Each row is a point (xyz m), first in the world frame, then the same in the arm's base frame.
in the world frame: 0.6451 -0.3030 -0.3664
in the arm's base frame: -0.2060 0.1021 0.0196
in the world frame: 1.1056 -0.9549 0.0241
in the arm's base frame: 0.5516 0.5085 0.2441
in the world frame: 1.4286 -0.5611 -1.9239
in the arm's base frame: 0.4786 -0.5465 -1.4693
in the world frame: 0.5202 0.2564 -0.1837
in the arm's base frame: -0.7754 0.2962 0.0271
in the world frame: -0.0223 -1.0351 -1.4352
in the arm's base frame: 0.2364 -1.2837 -0.0670
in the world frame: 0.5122 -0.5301 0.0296
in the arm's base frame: -0.0886 0.2335 0.4612
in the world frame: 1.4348 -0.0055 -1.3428
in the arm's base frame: -0.0588 0.0135 -1.2594
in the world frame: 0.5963 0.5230 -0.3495
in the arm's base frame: -0.9696 0.2999 -0.2311
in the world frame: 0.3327 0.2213 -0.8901
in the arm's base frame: -0.7751 -0.3342 -0.3445
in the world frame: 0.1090 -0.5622 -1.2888
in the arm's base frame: -0.1411 -0.9692 -0.2115
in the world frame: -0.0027 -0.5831 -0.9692
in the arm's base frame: -0.1939 -0.8233 0.0901
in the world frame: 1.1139 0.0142 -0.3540
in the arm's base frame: -0.2872 0.5036 -0.3713
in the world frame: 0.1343 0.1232 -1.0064
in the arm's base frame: -0.7652 -0.5727 -0.2703
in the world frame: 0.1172 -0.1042 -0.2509
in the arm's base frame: -0.6228 -0.1120 0.3544
